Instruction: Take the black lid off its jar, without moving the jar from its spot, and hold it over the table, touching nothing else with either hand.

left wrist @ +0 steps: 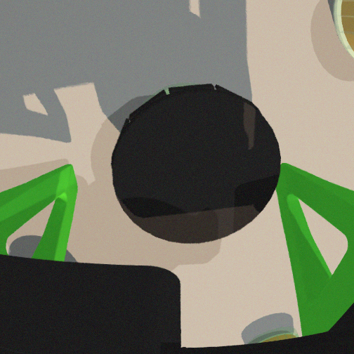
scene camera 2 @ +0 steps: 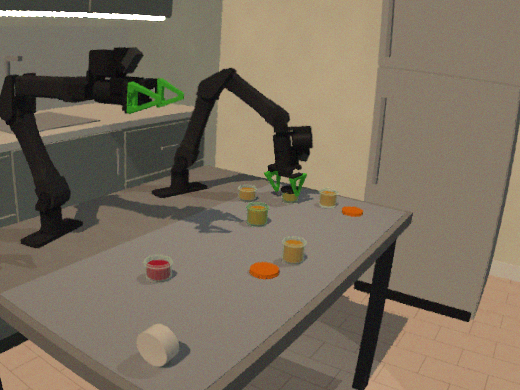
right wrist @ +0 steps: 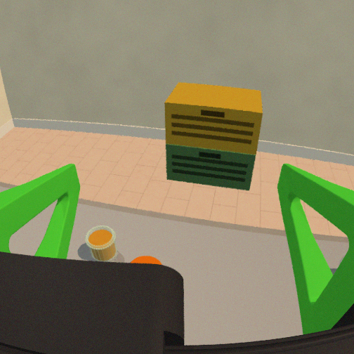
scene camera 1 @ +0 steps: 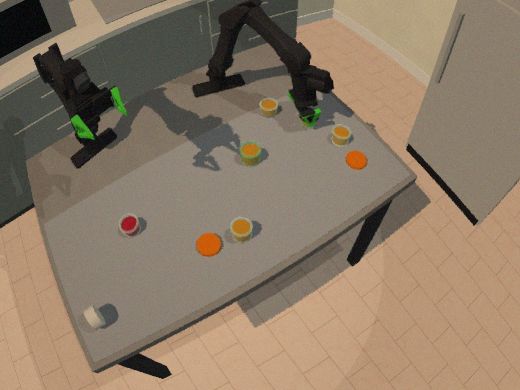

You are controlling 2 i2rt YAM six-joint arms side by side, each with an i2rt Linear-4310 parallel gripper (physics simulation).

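The black lid sits on its jar, upright at the table's far right part in both scene views. In the left wrist view the lid hides nearly all of the jar. My left gripper points down over it, open, with one finger on each side of the lid. The finger on the right of the left wrist view is very near the lid's edge; I cannot tell whether it touches. The other finger stands clear. My right gripper is open and empty, high above the table.
Open orange-filled jars stand around the lidded jar. Another orange-filled jar, orange lids, a red-filled jar and a white lid-like disc on its edge are on the table.
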